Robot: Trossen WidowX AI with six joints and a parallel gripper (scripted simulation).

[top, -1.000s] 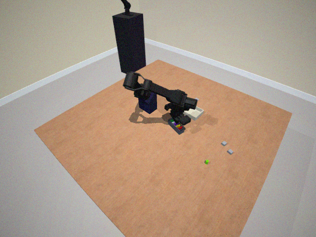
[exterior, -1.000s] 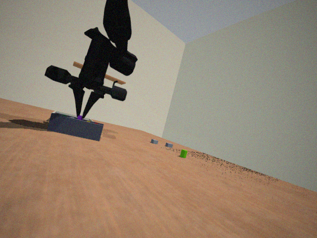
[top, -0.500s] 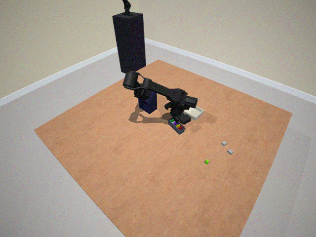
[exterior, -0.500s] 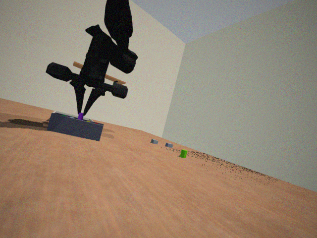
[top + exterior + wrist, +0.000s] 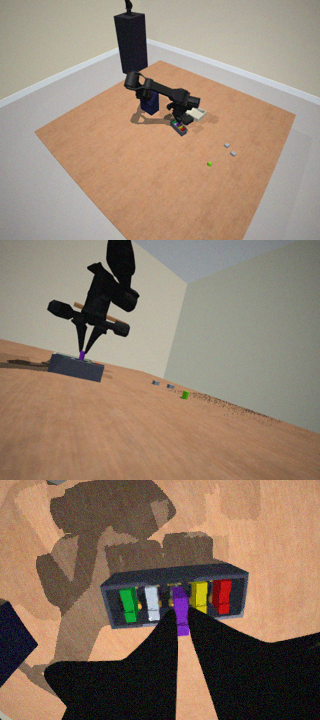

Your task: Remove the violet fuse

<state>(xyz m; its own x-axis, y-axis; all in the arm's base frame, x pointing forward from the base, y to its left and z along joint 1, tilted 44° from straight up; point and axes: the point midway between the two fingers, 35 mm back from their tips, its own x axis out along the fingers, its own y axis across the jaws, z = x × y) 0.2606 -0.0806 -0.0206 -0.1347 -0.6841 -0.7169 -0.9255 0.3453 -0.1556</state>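
Now: the white tray 190 mm to the left of my gripper tip, 60 mm below it and 20 mm ahead of it. From my gripper tip the other things lie so: violet fuse (10 mm below).
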